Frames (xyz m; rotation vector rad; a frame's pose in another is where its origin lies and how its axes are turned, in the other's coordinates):
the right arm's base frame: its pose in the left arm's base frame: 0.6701 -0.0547 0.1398 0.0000 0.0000 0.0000
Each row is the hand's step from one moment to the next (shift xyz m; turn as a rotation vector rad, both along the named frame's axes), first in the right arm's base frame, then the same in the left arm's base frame.
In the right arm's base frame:
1: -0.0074 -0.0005 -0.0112 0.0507 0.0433 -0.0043
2: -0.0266 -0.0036 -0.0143 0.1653 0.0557 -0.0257
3: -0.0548 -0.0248 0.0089 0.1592 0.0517 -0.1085
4: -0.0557 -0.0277 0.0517 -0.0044 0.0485 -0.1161
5: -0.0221 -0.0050 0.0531 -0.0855 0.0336 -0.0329
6: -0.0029 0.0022 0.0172 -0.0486 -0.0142 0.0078
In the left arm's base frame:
1: -0.0074 -0.0005 -0.0112 0.0507 0.0433 -0.0043
2: -0.0266 -0.0036 -0.0143 0.1653 0.0557 -0.0257
3: -0.0548 -0.0248 0.0089 0.1592 0.0517 -0.1085
4: -0.0557 -0.0277 0.0517 -0.0044 0.0485 -0.1161
5: -0.0221 -0.0050 0.0531 -0.0855 0.0336 -0.0329
6: -0.0029 0.0022 0.0172 -0.0486 -0.0142 0.0078

